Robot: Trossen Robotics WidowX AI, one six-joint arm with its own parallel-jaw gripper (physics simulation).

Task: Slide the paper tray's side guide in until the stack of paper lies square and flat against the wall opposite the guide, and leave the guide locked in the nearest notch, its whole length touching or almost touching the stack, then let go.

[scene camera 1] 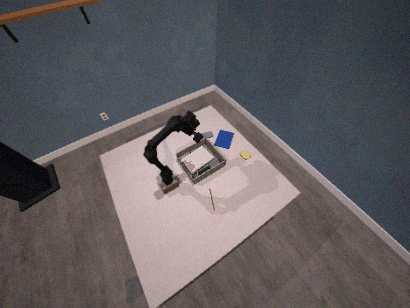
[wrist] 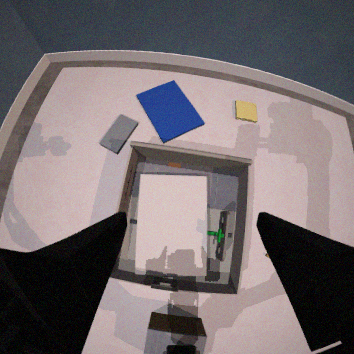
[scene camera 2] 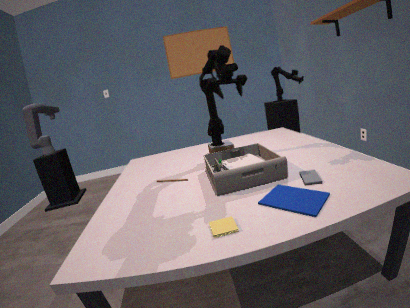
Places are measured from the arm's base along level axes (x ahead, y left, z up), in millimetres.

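Where they show: gripper, between the fingertips: (wrist: 192, 219) (scene camera 2: 232, 97); arm's base, origin of its link: (scene camera 1: 167, 180) (scene camera 2: 217, 144).
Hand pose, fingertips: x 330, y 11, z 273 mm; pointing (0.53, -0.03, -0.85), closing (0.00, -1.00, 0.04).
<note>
Things, the pixels of their top centre, and the offset from my fingertips.
- grey paper tray, centre of its top: (wrist: 182, 216) (scene camera 2: 239, 154) (scene camera 1: 200, 155) dx +5, dy -11, dz -260 mm
- white paper stack, centre of its top: (wrist: 171, 224) (scene camera 2: 244, 163) (scene camera 1: 197, 158) dx -13, dy +13, dz -315 mm
- dark side guide, centre of its top: (wrist: 222, 235) dx -39, dy -102, dz -274 mm
- green lever, centre of its top: (wrist: 218, 235) (scene camera 2: 220, 159) dx -37, dy -92, dz -275 mm
- blue folder, centre of its top: (wrist: 168, 107) (scene camera 2: 294, 197) (scene camera 1: 224, 138) dx +352, dy +31, dz -348 mm
- grey block, centre of its top: (wrist: 118, 131) (scene camera 2: 310, 175) dx +256, dy +186, dz -346 mm
- yellow pad, centre of its top: (scene camera 2: 223, 225) (wrist: 246, 109) (scene camera 1: 245, 154) dx +360, dy -237, dz -344 mm
- brown stick, centre of its top: (scene camera 2: 171, 179) (scene camera 1: 211, 198) dx -152, dy -331, dz -349 mm
The grey paper tray (scene camera 1: 212, 173) (scene camera 2: 235, 184) (wrist: 243, 225) stands on the table. The white paper stack (scene camera 1: 199, 156) (scene camera 2: 243, 161) (wrist: 172, 220) lies in it, with a narrow strip showing between it and the left wall in the wrist view. The dark side guide (wrist: 223, 242), with a green lever (scene camera 2: 220, 161) (wrist: 219, 234), stands right of the stack in the wrist view, near the right wall; a gap shows between the guide's upright and the stack. My gripper (scene camera 2: 230, 94) (wrist: 192, 219) is open and empty, high above the tray. Its finger opening is unclear in scene camera 1.
A blue folder (scene camera 1: 224, 139) (scene camera 2: 295, 200) (wrist: 170, 111), a grey block (scene camera 2: 311, 177) (wrist: 119, 133) and a yellow pad (scene camera 1: 245, 155) (scene camera 2: 224, 226) (wrist: 246, 111) lie beyond the tray in the wrist view. A brown stick (scene camera 1: 212, 199) (scene camera 2: 172, 180) lies off the tray's guide side.
</note>
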